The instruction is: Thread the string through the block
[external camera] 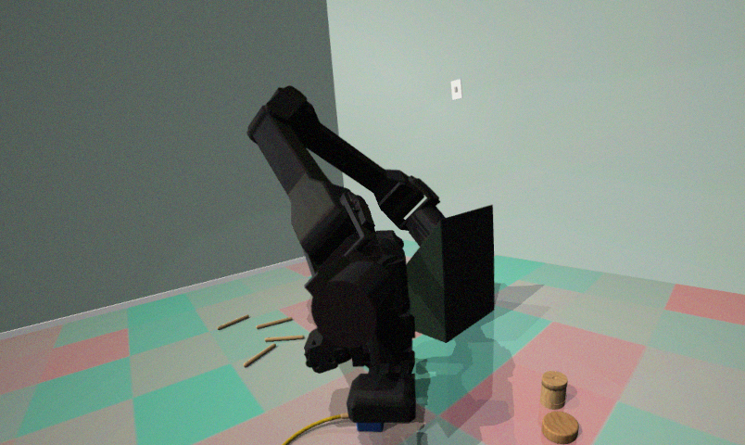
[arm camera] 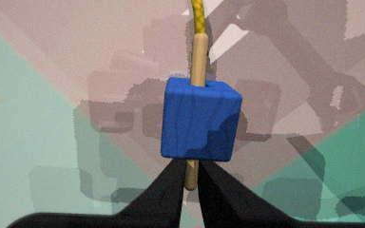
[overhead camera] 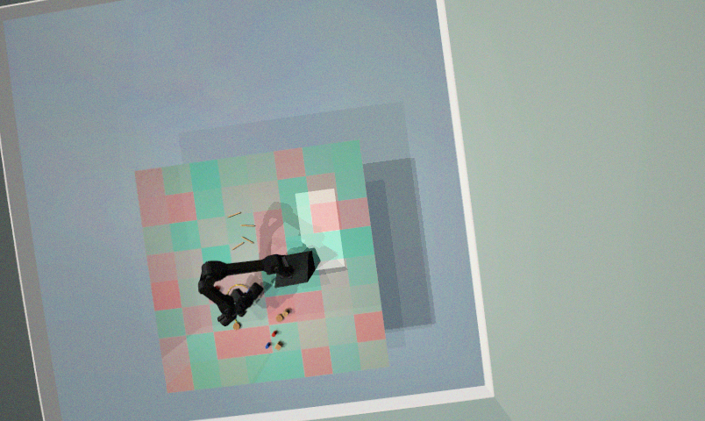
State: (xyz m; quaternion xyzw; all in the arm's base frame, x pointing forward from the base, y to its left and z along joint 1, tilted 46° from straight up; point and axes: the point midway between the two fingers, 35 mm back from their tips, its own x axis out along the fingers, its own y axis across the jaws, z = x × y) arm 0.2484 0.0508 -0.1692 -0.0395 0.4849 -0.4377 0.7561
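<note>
Now: the blue block 20 mm to the right of my gripper tip and 20 mm ahead of it. Round my gripper tip: round wooden button 180 mm to the left, 120 mm ahead; thin wooden stick 30 mm to the right, 30 mm ahead; wooden cylinder 170 mm behind, 110 mm to the left, 10 mm above.
</note>
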